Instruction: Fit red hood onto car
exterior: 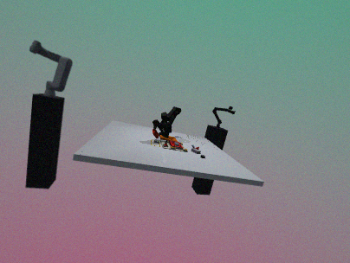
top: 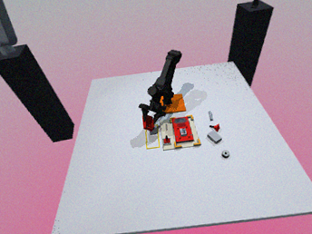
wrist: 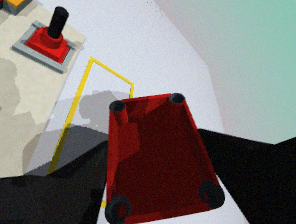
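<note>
Right now the red hood is 1 cm behind my gripper tip.
</note>
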